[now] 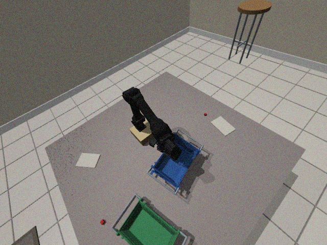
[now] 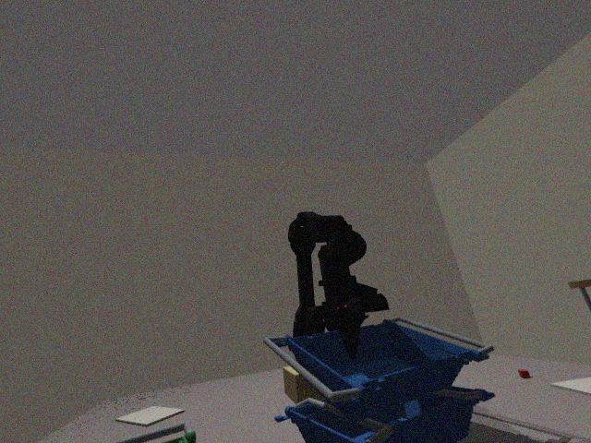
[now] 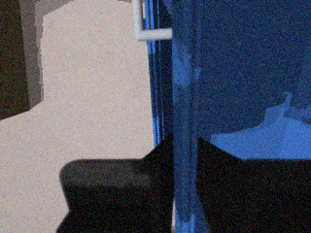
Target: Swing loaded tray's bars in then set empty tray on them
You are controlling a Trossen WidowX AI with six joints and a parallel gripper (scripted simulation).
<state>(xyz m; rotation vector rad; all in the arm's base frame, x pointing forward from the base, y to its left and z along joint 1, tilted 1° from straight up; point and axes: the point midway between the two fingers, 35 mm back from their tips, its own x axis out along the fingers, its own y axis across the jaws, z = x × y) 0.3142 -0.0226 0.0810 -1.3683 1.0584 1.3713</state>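
The blue tray is 70 mm ahead of my gripper tip, 20 mm to the left of it and 10 mm above it.
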